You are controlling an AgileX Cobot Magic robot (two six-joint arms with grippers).
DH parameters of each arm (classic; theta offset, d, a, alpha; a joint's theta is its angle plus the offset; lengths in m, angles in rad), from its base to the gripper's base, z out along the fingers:
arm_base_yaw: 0 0.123 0 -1.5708
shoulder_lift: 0.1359 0 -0.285 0
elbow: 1.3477 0 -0.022 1.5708
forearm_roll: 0 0.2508 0 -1.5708
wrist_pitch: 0 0 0.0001 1.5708
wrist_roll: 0 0.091 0 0
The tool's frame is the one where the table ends.
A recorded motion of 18 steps. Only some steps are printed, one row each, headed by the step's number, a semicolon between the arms.
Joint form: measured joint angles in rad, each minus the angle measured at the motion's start. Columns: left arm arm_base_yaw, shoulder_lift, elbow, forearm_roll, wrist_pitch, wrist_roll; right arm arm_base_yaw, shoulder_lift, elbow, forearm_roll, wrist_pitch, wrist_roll.
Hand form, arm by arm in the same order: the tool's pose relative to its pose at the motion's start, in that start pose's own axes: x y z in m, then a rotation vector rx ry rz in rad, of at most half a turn. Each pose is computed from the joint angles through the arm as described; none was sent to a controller.
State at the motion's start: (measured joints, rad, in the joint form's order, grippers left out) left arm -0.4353 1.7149 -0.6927 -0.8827 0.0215 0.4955; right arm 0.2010 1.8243 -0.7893 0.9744 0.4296 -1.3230
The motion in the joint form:
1: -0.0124 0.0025 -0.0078 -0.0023 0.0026 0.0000; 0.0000 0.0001 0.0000 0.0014 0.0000 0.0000
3: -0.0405 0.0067 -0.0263 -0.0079 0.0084 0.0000; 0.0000 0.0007 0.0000 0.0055 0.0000 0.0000
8: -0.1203 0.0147 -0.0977 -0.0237 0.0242 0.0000; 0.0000 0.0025 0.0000 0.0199 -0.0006 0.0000
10: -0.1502 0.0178 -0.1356 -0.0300 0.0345 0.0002; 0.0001 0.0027 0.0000 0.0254 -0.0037 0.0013
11: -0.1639 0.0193 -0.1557 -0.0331 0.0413 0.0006; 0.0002 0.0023 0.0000 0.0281 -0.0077 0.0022
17: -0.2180 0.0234 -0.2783 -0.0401 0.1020 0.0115; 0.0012 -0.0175 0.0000 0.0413 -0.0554 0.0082
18: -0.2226 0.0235 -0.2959 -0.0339 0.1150 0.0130; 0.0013 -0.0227 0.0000 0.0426 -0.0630 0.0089
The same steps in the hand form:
1: -0.0004 -0.0044 0.0005 0.0099 0.0003 0.0079; 0.0000 0.0000 0.0000 -0.0002 -0.0005 0.0013
3: -0.0017 -0.0147 0.0010 0.0334 -0.0011 0.0252; -0.0001 0.0000 0.0002 -0.0008 -0.0016 0.0052
8: -0.0100 -0.0477 -0.0008 0.1110 -0.0247 0.0738; -0.0004 0.0000 0.0007 -0.0023 -0.0060 0.0190
10: -0.0152 -0.0624 -0.0029 0.1479 -0.0386 0.0915; -0.0006 -0.0002 0.0007 0.0000 -0.0088 0.0253
11: -0.0181 -0.0698 -0.0042 0.1671 -0.0453 0.0998; -0.0009 -0.0005 0.0006 0.0037 -0.0111 0.0284
17: -0.0376 -0.1075 -0.0160 0.2787 -0.0814 0.1505; -0.0052 -0.0034 -0.0047 0.0549 -0.0447 0.0394
18: -0.0404 -0.1120 -0.0182 0.2939 -0.0846 0.1633; -0.0061 -0.0038 -0.0062 0.0638 -0.0516 0.0397

